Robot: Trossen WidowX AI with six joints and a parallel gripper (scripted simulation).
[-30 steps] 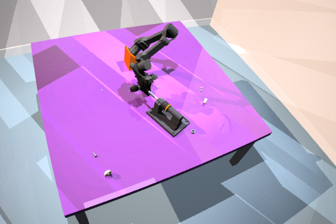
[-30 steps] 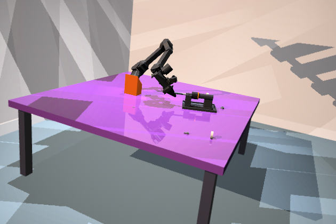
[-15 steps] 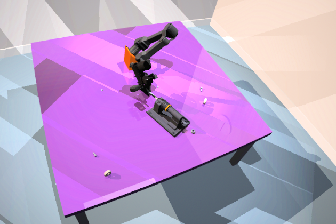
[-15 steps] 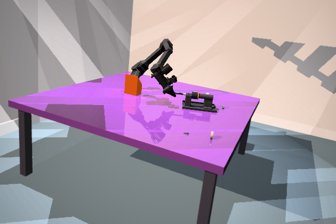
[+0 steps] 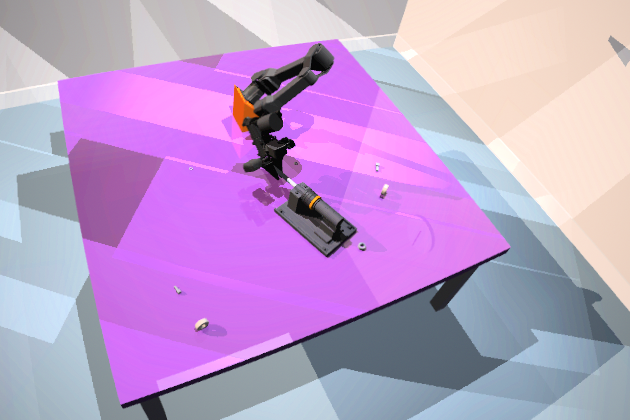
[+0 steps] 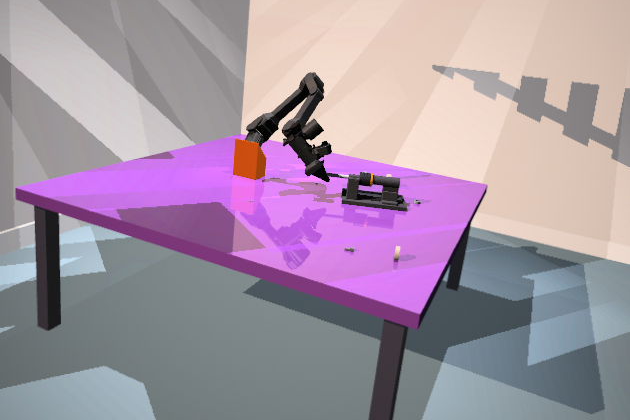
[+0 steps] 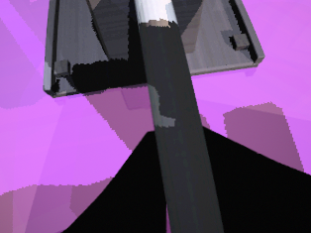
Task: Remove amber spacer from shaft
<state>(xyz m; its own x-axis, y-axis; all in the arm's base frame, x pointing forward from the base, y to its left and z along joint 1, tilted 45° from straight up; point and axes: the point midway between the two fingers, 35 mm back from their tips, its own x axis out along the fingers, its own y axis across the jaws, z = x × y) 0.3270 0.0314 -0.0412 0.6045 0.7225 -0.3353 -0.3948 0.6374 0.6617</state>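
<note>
The silver shaft is 5 cm ahead of my gripper tip, 2 cm to the left of it and 2 cm above it. The rest, counted from my gripper tip: screw: 40 cm to the right, 27 cm ahead, 5 cm below; then black fixture: 16 cm ahead, 7 cm to the left, 1 cm below; then amber spacer: 14 cm ahead, 6 cm to the left, 2 cm above.
</note>
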